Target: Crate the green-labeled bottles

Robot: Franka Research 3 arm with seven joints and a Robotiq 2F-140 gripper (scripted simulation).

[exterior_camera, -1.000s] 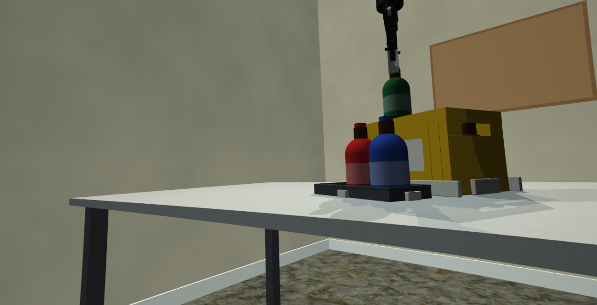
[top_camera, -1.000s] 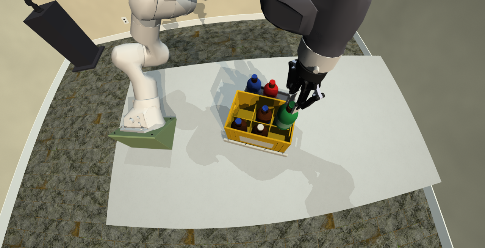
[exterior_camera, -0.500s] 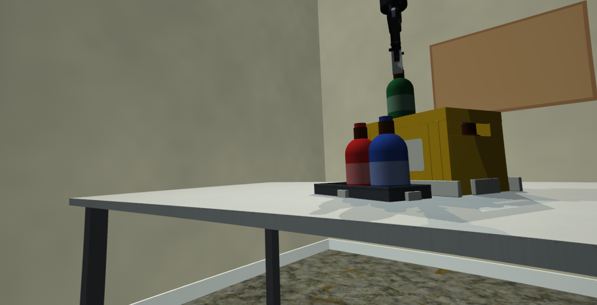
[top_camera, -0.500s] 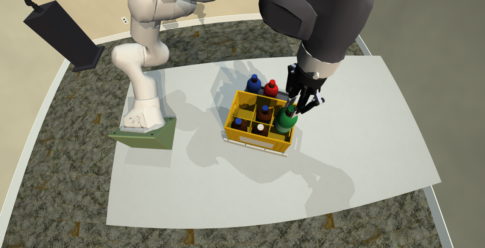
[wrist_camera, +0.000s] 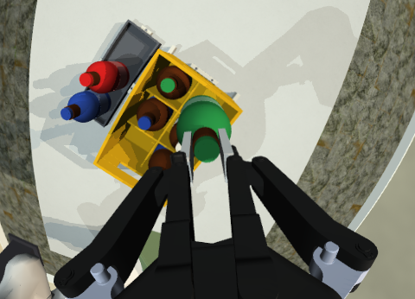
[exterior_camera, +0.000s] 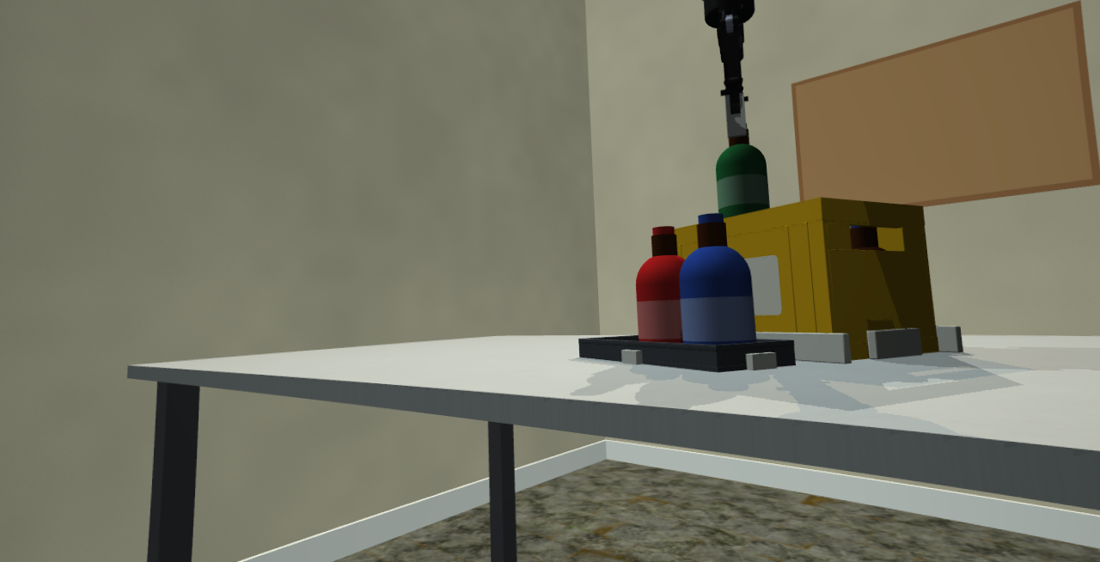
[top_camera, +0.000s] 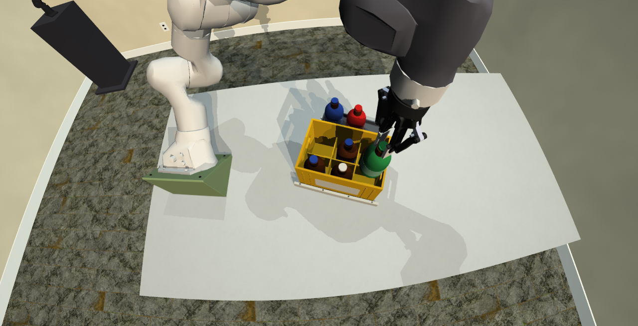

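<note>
Right now my hand is 90 mm above the green-labeled bottle. From my hand the other things lie so: blue-labeled bottle (280 mm to the left, 270 mm below, 90 mm behind); then red bottle (270 mm below, 240 mm to the left); then dark tray (340 mm below, 240 mm to the left, 10 mm behind).
</note>
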